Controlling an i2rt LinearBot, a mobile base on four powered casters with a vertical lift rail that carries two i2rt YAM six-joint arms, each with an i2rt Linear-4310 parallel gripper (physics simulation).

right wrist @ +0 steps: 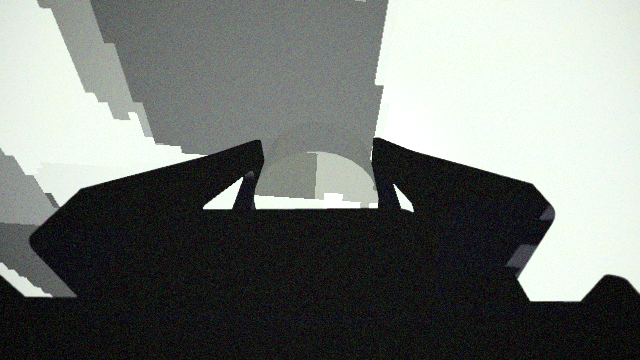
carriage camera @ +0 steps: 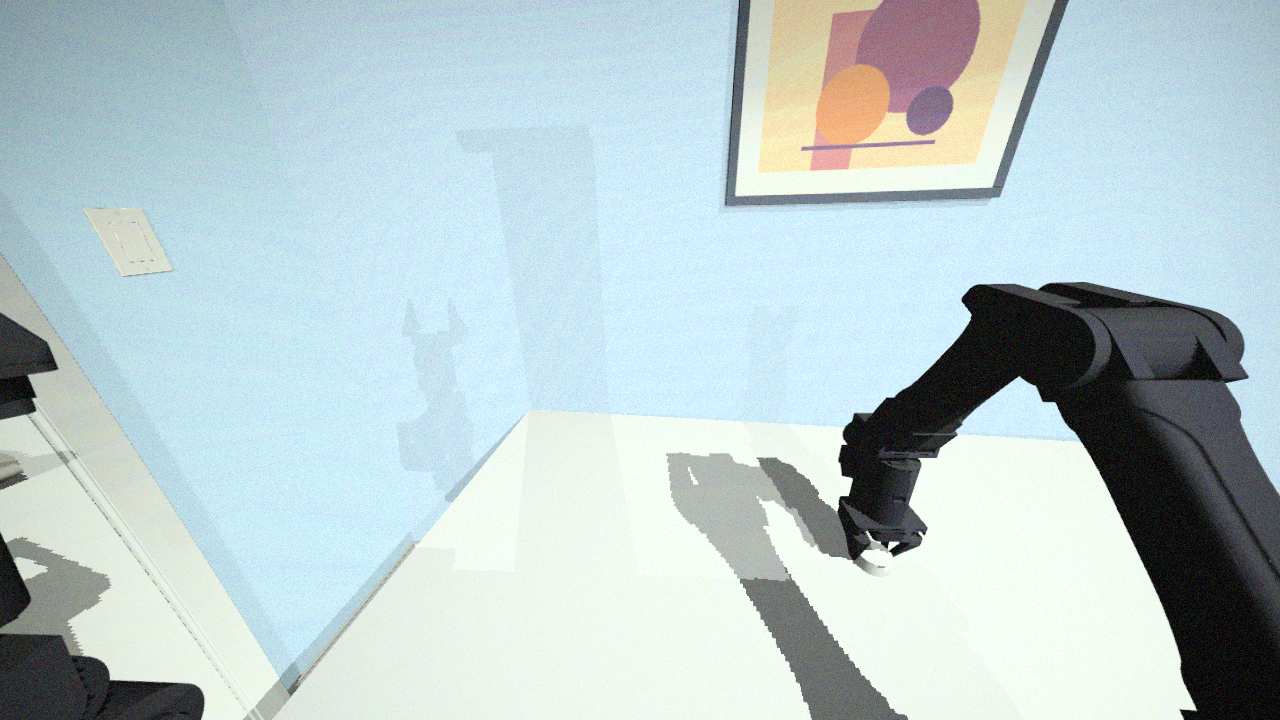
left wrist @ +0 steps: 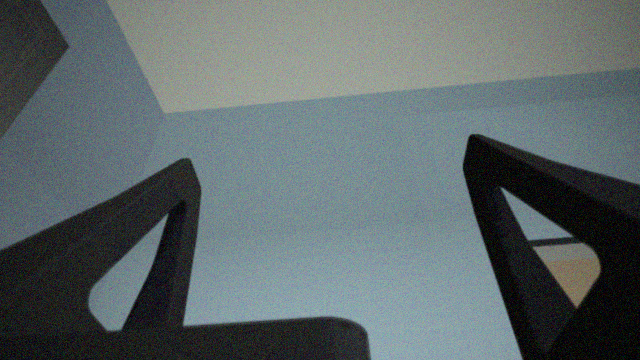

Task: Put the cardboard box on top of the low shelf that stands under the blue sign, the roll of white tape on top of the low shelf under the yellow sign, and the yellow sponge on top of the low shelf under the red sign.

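Frame: origin at the left arm's base, x ahead, y left, z up, level; metres.
Seen in the pictures: left gripper, between the fingertips: (left wrist: 329, 162); right gripper, between the fingertips: (right wrist: 317, 151) (carriage camera: 867, 557).
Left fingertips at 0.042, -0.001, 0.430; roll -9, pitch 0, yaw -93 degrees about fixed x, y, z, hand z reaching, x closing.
Observation:
A point is followed by its place in that frame, as x, y, z.
The roll of white tape (carriage camera: 872, 565) {0.349, -0.678, -0.116} (right wrist: 345, 175) {0.385, -0.703, -0.112} is low over or on the white surface, right of the middle in the carriage view. My right gripper (carriage camera: 881, 546) {0.381, -0.691, -0.136} (right wrist: 317, 151) {0.381, -0.691, -0.136} points down at it, with one finger against each side; it is shut on the roll. The roll's near part is hidden behind the gripper body in the right wrist view. My left gripper (left wrist: 329, 162) {0.042, -0.001, 0.430} is open and empty, with blue wall beyond its fingers. The cardboard box, yellow sponge, low shelves and coloured signs do not show.
The white surface (carriage camera: 554, 644) {0.227, -0.202, -0.136} meets the blue wall (carriage camera: 358, 134) {0.920, 0.383, 0.585} at the back and left. A framed picture (carriage camera: 805, 183) {0.817, -0.658, 0.453} and a light switch (carriage camera: 130, 241) {0.597, 0.630, 0.365} are on the walls. Parts of the left arm (carriage camera: 35, 671) {0.014, -0.039, 0.205} show at the left edge. Arm shadows cross the surface.

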